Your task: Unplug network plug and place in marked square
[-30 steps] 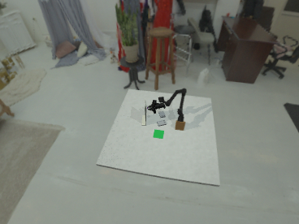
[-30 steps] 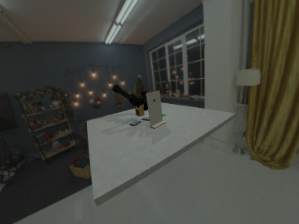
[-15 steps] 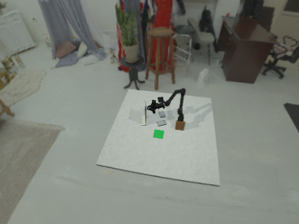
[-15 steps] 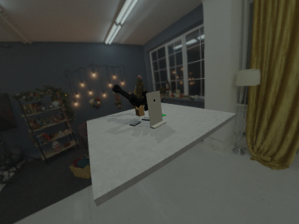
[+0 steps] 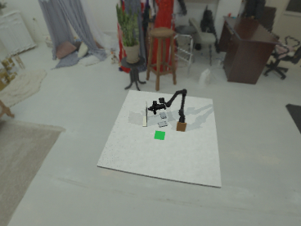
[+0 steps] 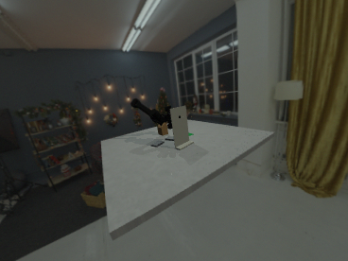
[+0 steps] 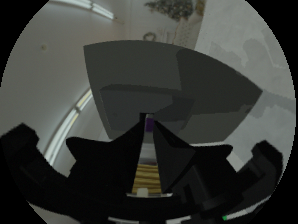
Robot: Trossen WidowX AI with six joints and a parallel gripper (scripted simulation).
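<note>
The green marked square is 23 cm below my gripper tip, 20 cm behind it and 16 cm to the left of it. Round my gripper tip: plug 1 cm ahead; panel 9 cm below, 3 cm ahead.
</note>
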